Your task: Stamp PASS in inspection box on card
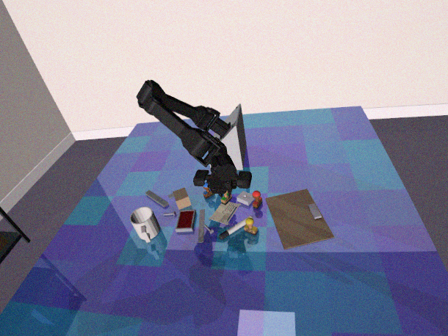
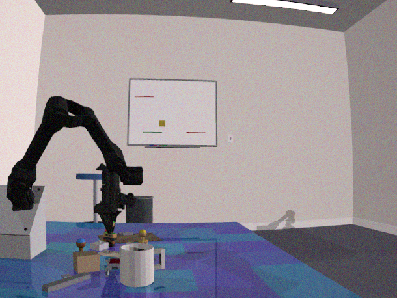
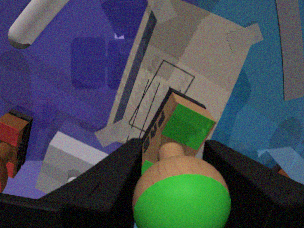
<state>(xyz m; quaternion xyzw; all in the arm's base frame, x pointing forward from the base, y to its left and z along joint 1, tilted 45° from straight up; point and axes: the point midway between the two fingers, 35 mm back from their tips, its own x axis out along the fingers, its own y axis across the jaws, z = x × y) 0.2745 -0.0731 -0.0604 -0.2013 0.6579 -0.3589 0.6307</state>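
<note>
My gripper tip is 90 mm past the blue-knobbed stamp, 80 mm to the left of it and 50 mm above it. From my gripper tip the other things lie so: grey nut block: 40 mm behind, 60 mm to the left, 50 mm below; green-knobbed stamp: right at my gripper tip; card: 10 mm ahead, 10 mm to the right, 70 mm below.
</note>
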